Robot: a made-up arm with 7 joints.
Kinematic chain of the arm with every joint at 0, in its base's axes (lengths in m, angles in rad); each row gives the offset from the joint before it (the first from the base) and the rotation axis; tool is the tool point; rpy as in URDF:
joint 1: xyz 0 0 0.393 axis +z
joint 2: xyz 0 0 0 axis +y
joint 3: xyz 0 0 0.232 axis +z
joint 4: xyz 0.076 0 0 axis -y
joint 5: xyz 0.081 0 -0.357 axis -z
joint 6: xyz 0 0 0 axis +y
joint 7: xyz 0.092 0 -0.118 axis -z
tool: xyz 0 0 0 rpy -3.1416 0 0
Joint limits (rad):
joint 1: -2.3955..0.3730
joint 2: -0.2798..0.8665
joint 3: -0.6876..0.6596
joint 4: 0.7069..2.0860
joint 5: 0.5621..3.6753
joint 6: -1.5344..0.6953
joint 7: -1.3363..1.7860
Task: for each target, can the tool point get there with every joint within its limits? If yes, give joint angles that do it. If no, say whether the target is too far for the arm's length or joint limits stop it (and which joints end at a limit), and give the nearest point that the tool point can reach.
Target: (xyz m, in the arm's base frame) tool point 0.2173 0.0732 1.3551
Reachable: no: too far | nearest point 0.2144 0.0722 1.0882 | short by 0.267 m
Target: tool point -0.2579 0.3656 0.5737
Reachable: no: joint limits stop it (at a limit: joint 1, joint 2, joint 3) | nearest point -0.3396 0.1508 0.6118 | short by 0.233 m
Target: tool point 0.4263 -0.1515 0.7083
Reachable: yes | joints -0.6998 -0.1642 0.4476 1.6995 2.6924 -0.5193 -0.6768
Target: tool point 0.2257 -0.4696 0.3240
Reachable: yes | joints -0.9800 0.4805 -0.2230 1.5611 3.4079 -0.4886 -0.0563
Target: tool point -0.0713 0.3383 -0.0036
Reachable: no: joint limits stop it (at a limit: joint 1, joint 2, joint 3, joint 4, joint 5) | nearest point 0.0044 0.3050 0.0685 | short by 0.110 m
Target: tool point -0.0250 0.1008 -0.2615
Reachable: no: joint limits stop it (at a limit: joint 1, joint 2, joint 4) | nearest point 0.1261 0.1387 -0.0026 | short by 0.302 m
